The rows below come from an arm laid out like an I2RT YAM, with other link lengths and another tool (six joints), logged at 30 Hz.
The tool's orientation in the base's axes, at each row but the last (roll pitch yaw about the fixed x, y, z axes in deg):
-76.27 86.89 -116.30
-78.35 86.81 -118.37
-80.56 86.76 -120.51
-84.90 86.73 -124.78
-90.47 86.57 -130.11
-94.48 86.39 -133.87
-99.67 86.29 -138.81
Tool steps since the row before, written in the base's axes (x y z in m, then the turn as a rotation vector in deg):
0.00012 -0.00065 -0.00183 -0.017 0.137 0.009
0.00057 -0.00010 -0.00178 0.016 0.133 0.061
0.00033 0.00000 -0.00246 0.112 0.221 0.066
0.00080 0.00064 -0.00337 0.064 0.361 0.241
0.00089 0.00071 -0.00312 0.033 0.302 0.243
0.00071 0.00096 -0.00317 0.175 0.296 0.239
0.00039 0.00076 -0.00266 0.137 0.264 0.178
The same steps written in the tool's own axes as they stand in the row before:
0.00186 -0.00032 0.00049 -0.015 0.093 -0.101
0.00177 0.00039 0.00048 -0.068 0.109 -0.073
0.00245 0.00035 0.00023 -0.080 0.237 -0.055
0.00331 0.00119 0.00019 -0.260 0.304 -0.181
0.00305 0.00130 0.00023 -0.258 0.239 -0.167
0.00309 0.00139 -0.00005 -0.260 0.324 -0.054
0.00260 0.00100 -0.00015 -0.196 0.279 -0.062

